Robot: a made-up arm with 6 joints.
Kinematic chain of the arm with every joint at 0, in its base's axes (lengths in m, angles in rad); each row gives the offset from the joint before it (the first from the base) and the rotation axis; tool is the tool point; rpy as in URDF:
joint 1: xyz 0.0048 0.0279 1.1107 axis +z
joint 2: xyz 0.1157 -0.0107 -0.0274 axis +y
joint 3: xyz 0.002 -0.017 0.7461 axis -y
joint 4: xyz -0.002 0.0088 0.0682 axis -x
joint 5: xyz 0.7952 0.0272 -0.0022 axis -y
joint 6: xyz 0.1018 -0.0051 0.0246 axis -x
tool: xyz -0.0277 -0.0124 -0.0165 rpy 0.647 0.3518 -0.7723
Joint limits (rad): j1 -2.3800..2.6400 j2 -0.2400..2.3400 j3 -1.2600..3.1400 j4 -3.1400..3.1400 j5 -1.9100..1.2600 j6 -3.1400..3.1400
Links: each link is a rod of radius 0.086 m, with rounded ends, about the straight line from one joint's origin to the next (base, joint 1, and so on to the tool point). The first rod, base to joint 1, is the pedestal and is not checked.
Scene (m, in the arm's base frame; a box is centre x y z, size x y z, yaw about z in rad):
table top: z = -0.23
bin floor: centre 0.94 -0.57 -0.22 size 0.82 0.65 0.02 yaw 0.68
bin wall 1: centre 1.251 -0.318 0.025 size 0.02 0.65 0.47 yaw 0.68
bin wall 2: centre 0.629 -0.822 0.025 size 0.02 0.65 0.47 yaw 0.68
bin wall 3: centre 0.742 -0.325 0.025 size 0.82 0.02 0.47 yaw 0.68
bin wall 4: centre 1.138 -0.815 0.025 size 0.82 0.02 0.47 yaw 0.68
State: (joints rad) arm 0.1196 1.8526 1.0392 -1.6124 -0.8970 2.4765
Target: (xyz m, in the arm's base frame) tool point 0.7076 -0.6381 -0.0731
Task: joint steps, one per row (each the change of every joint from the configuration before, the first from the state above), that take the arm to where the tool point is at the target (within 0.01 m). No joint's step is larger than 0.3 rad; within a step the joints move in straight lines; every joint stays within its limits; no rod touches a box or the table.
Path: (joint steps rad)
1: -0.2235 -0.2227 -0.2503 0.0730 0.1384 -0.0316
2: -0.2235 -0.2227 -0.2503 0.0730 0.1384 -0.0316
3: -0.2236 -0.2227 -0.2503 0.0730 0.1384 -0.0316
4: -0.1102 0.0270 -0.2775 -0.0938 -0.2064 0.0286
5: -0.1103 0.0270 -0.2776 -0.0938 -0.2065 0.0285
6: 0.0016 0.2435 0.2504 -0.0108 0.0167 0.0077
7: 0.0017 0.2436 0.2503 -0.0108 0.0166 0.0077
8: 0.0017 0.2435 0.2503 -0.0108 0.0166 0.0077

